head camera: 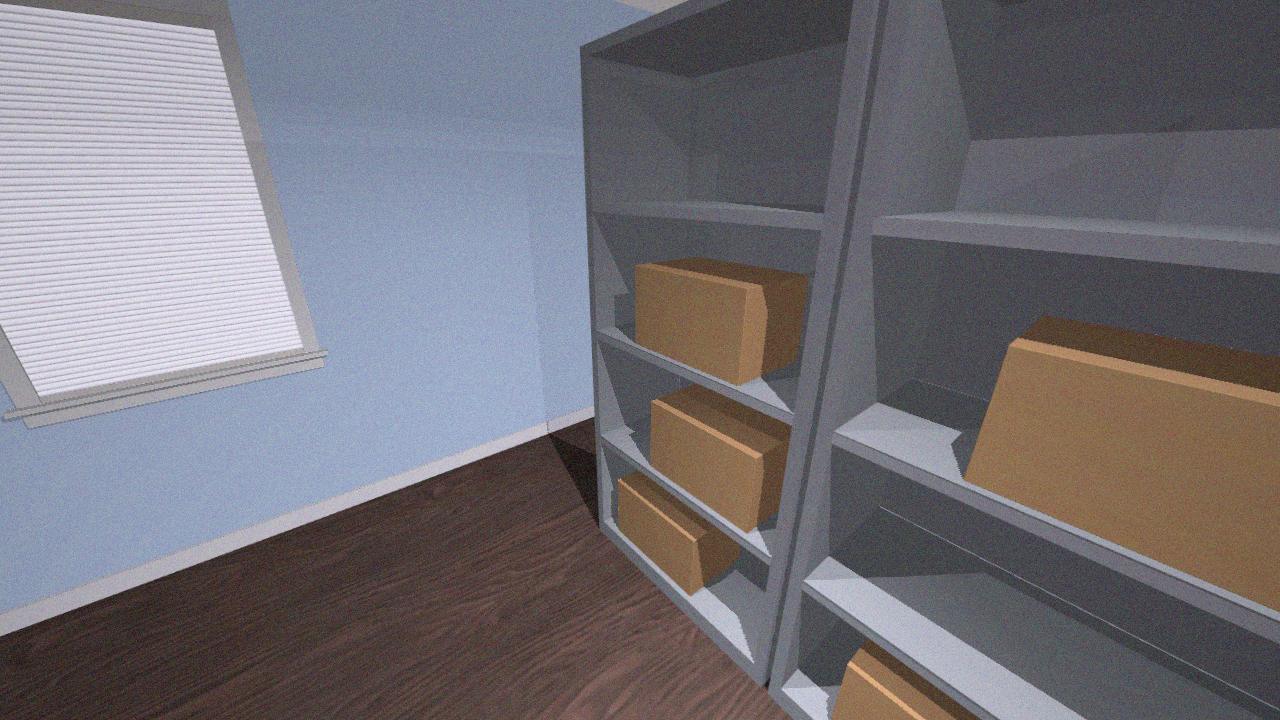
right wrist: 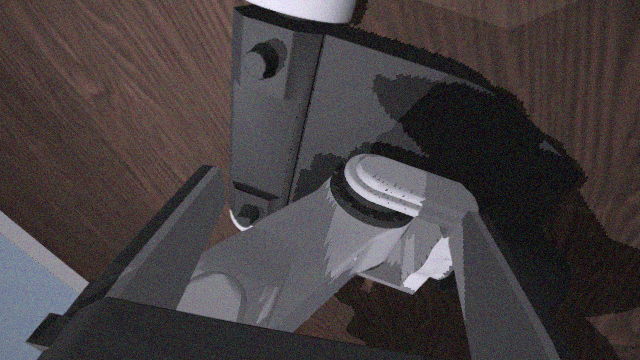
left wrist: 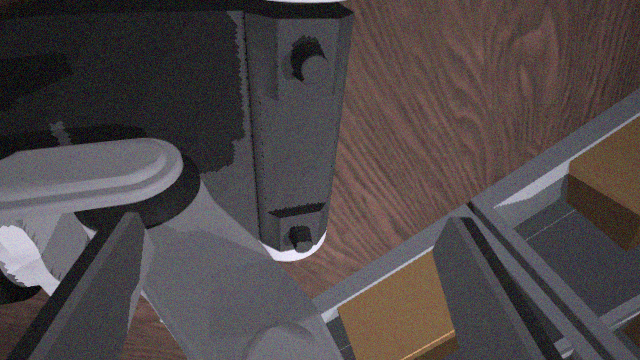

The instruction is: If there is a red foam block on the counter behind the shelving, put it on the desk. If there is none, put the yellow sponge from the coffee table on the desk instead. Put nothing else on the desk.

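Frame: origin at the robot's base, x right, y back, z down, level; metres.
Seen in the pictures: left gripper, fingertip midpoint: (left wrist: pixel 298 233); right gripper, fingertip midpoint: (right wrist: pixel 340 205).
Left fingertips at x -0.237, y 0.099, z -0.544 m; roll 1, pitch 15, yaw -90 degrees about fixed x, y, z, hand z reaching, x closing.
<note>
A point is followed by its place in that frame.
Grey shelving (head camera: pixel 834 268) {x 0.441, y -0.725, z -1.344 m} (left wrist: pixel 530 172) {x 0.306, y -0.900, z -0.041 m} fills the right half of the head view and crosses the lower right of the left wrist view. The counter behind it, the red foam block, the yellow sponge, the coffee table and the desk do not show in these views. My left gripper (left wrist: pixel 298 233) {x -0.237, y 0.099, z -0.544 m} is open and empty, its fingers wide apart above the floor and the shelving's edge. My right gripper (right wrist: pixel 340 205) {x 0.239, y 0.169, z -0.535 m} is open and empty, with my own arm and base below it.
Brown boxes (head camera: pixel 689 322) (left wrist: pixel 395 305) stand on several shelves. A blue wall (head camera: pixel 411 268) {x -0.975, y -1.970, z -1.139 m} with a blind-covered window (head camera: pixel 143 205) {x -1.630, y -1.479, z -1.455 m} is at the left. Dark wood floor (head camera: pixel 375 582) {x -1.014, y -1.196, z -0.001 m} lies between wall and shelving, and runs past the shelving's far end. A wall's baseboard (right wrist: pixel 45 250) {x -1.555, y -1.526, z -0.013 m} shows in the right wrist view.
</note>
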